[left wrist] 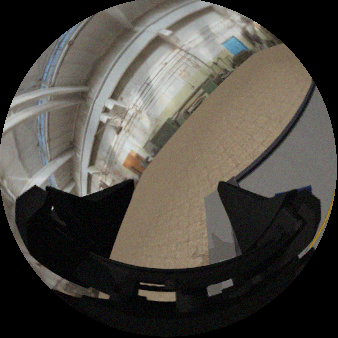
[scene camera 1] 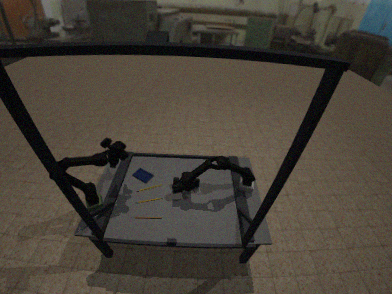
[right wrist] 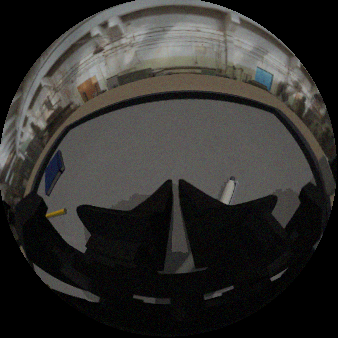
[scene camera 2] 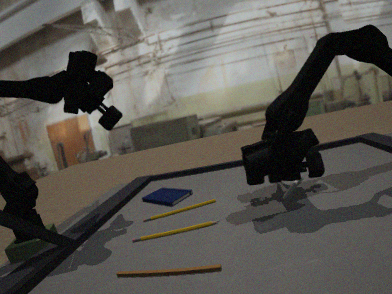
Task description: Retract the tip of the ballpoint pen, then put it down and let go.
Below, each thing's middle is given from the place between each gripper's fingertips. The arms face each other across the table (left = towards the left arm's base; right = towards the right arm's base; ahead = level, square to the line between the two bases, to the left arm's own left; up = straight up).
Scene:
My right gripper is now 650 mm to the right of the green object [scene camera 2: 23,251], 130 mm past it and 10 mm below it.
Right now the green object is 260 mm behind my left hand, 180 mm to the left of it and 300 mm below it.

